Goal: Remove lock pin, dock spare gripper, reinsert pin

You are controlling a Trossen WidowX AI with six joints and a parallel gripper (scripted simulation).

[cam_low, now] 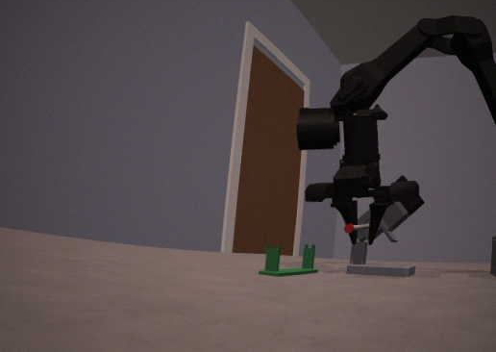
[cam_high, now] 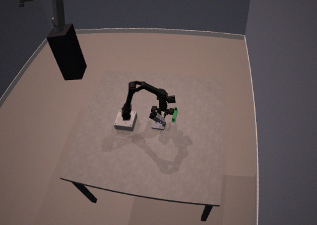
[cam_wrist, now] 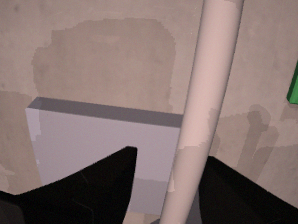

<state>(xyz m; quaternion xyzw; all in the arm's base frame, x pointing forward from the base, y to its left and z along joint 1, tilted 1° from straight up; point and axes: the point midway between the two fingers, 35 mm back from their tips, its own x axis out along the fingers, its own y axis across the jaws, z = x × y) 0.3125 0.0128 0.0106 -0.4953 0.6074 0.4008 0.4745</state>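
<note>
Now: the grey mount 2 cm behind my gripper tip and 4 cm to the right of it. The rest, counted from my gripper tip: green cradle 10 cm ahead, 7 cm to the left, 3 cm below; spare gripper 4 cm behind, 4 cm to the right, 6 cm above.
</note>
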